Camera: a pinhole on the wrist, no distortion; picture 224 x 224 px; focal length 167.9 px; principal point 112.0 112.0 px. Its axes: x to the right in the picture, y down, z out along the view. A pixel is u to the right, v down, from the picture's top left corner.
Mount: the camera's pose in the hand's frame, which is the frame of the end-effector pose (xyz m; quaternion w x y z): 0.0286 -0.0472 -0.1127 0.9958 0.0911 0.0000 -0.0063
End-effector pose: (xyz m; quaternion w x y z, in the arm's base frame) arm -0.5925 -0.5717 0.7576 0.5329 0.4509 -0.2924 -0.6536
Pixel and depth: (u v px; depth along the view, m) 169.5 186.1 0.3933
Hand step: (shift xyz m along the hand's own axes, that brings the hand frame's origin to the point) 0.1650 0.0504 0.3054
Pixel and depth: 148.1 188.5 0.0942
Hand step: 0.0493 -0.0223 -0.0123
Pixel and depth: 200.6 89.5 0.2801
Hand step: 0.1756 -0.1368 0.1558
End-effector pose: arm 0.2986 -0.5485 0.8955 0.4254 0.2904 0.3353 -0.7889
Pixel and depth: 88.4 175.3 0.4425
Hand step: -0.0320 0.0373 0.3528
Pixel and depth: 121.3 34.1 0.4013
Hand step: 0.0480 -0.3034 0.2481
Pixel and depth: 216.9 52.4 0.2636
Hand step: 0.1918 -0.1891 0.1294
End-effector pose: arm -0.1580 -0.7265 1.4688 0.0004 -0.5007 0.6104 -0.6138
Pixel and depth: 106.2 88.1 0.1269
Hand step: 0.0238 -0.0879 0.0088
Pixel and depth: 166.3 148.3 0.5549
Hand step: 0.2089 -0.0322 0.4546
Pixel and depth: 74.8 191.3 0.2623
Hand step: -0.0283 0.0278 0.1678
